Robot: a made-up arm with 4 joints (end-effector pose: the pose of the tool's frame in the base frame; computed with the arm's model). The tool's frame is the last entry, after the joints. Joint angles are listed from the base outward.
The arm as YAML. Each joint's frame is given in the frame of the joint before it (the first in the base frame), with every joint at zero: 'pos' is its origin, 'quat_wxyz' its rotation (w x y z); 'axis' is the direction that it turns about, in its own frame. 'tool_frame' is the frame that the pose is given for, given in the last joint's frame.
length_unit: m
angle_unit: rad
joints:
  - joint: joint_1
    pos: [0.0, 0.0, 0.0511]
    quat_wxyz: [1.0, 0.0, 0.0, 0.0]
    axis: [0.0, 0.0, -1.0]
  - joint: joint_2
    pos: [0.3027, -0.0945, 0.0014]
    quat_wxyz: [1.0, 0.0, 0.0, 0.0]
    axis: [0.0, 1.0, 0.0]
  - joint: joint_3
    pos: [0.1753, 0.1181, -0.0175]
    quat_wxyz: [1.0, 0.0, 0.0, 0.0]
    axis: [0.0, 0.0, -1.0]
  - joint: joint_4
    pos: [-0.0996, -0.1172, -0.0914]
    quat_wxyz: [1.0, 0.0, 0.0, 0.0]
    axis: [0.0, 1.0, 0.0]
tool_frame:
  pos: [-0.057, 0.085, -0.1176]
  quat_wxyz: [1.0, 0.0, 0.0, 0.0]
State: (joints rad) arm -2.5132 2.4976 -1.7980 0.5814
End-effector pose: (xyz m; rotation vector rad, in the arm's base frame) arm 0.1083 0.1383 0.0404 0.9860 -2.0064 -0.3947
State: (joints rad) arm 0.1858 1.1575 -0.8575 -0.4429
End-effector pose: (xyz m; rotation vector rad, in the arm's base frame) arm 0.1211 -0.0977 -0.1662 0.6816 0.6034 0.4369
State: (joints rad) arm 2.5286 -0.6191 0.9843 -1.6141
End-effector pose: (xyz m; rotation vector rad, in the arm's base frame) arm -0.4367 -0.2935 0.0143 2.2078 0.0643 1.3249
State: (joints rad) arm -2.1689 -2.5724 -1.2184 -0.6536
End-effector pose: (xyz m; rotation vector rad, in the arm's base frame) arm -0.1103 0.2620 0.3492 -1.3371 2.1093 -0.3253
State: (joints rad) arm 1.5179 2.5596 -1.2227 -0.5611
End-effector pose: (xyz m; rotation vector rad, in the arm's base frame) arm -0.0662 -0.0275 0.1550 2.3339 0.2746 -0.7876
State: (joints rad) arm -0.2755 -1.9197 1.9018 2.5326
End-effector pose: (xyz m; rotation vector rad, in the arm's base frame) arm 0.1724 0.2022 0.2184 1.5004 0.6396 1.3840
